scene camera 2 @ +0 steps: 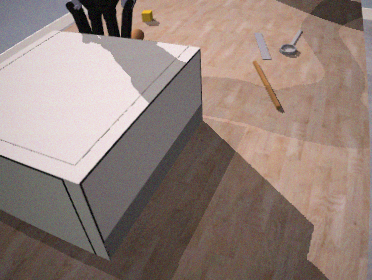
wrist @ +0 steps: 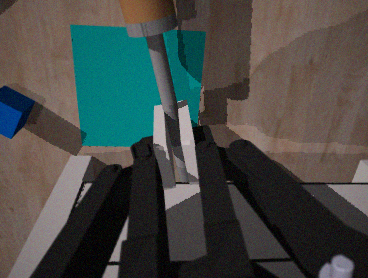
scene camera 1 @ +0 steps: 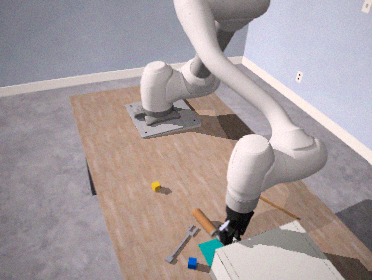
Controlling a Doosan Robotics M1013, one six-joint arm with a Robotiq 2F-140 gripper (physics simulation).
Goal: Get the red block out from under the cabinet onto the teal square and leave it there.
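Places are measured from the arm's base along level axes (x ahead, y left, z up), in metres.
Pixels of known places: gripper, fingertip midpoint: point(wrist: 174, 120); arm's base, link origin: point(scene camera 1: 158, 113).
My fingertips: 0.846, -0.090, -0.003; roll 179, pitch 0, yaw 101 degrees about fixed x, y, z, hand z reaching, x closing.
Note:
For each thing: its middle in the pictures, then the offset to it from my fingertips, as dx, dy, dz. "spot": a spot on its surface instead.
- hook tool with an orange handle, body centre: point(wrist: 215, 97) point(scene camera 2: 132, 72) point(scene camera 1: 233, 240) -0.024, +0.030, +0.014
- white cabinet, body centre: point(scene camera 2: 72, 119) +0.190, +0.049, +0.056
- teal square, surface spot: point(wrist: 115, 85) point(scene camera 1: 212, 252) spot: -0.026, -0.045, -0.012
- blue block, body centre: point(wrist: 7, 111) point(scene camera 1: 192, 263) -0.010, -0.128, +0.000
- grey forked tool, body centre: point(scene camera 1: 182, 243) -0.096, -0.122, -0.009
- yellow block, body centre: point(scene camera 2: 147, 15) point(scene camera 1: 156, 186) -0.363, -0.109, +0.000
- wooden stick, body centre: point(scene camera 2: 265, 82) point(scene camera 1: 276, 206) -0.098, +0.282, -0.009
- grey strip, body centre: point(scene camera 2: 262, 45) -0.273, +0.242, -0.012
- grey ladle, body centre: point(scene camera 2: 293, 40) -0.319, +0.312, -0.008
My gripper point(scene camera 1: 228, 241) point(scene camera 2: 104, 31) point(wrist: 174, 120) is shut on the grey rod of a hook tool with an orange handle point(scene camera 1: 204, 221) point(scene camera 2: 138, 34) point(wrist: 149, 11). It is at the near edge of the white cabinet point(scene camera 1: 280, 252) point(scene camera 2: 75, 90) point(wrist: 51, 215); its fingertips are hidden behind the cabinet in scene camera 2. The tool's rod passes over the teal square point(scene camera 1: 209, 248) point(wrist: 115, 85) in the wrist view and runs toward the cabinet. Its hooked end is hidden. The red block does not show in any view.
A blue block point(scene camera 1: 192, 263) point(wrist: 14, 112) sits beside the teal square, near a grey forked tool point(scene camera 1: 181, 245). A yellow block point(scene camera 1: 156, 186) point(scene camera 2: 147, 16) lies farther off. A wooden stick point(scene camera 1: 280, 207) point(scene camera 2: 268, 87), grey strip point(scene camera 2: 263, 46) and grey ladle point(scene camera 2: 288, 49) lie on the other side.

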